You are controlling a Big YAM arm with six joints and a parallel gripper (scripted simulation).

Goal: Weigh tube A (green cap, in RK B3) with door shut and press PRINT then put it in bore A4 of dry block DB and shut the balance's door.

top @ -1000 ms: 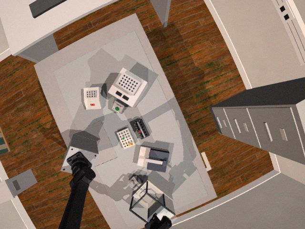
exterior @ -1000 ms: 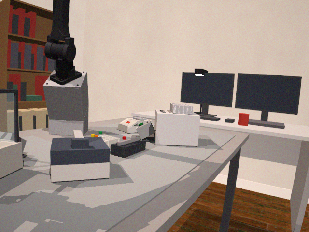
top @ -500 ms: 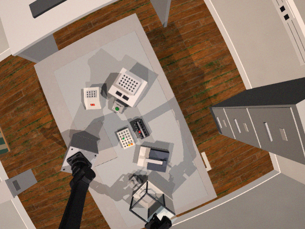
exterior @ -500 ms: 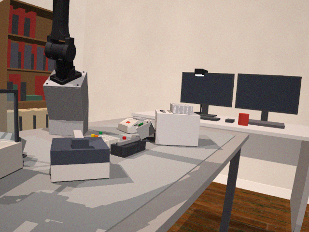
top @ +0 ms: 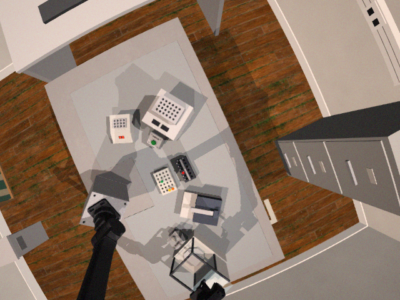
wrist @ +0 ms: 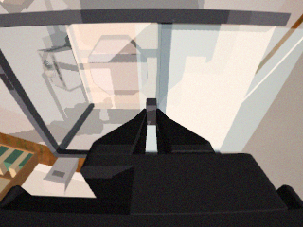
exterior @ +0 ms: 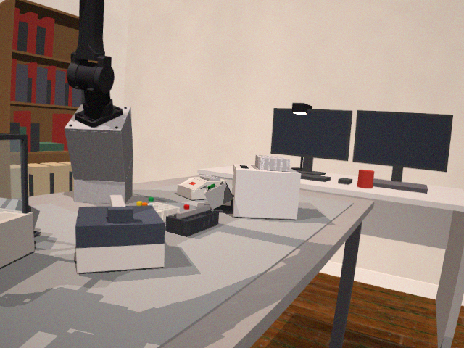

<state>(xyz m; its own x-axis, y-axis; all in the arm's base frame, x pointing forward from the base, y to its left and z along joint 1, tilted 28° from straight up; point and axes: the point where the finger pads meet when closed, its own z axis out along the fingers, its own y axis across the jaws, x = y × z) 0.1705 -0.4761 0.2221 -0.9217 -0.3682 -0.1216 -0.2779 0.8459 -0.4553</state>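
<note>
The tinted glass pane is 1 cm ahead of my hand, 3 cm to the right of it and 1 cm below it. Also, from my hand: spectrophotometer (16 cm ahead, 26 cm to the left, 16 cm below); then white print key (6 cm behind, 20 cm to the left, 15 cm below); then pale pan (2 cm behind, 6 cm to the left, 14 cm below).
</note>
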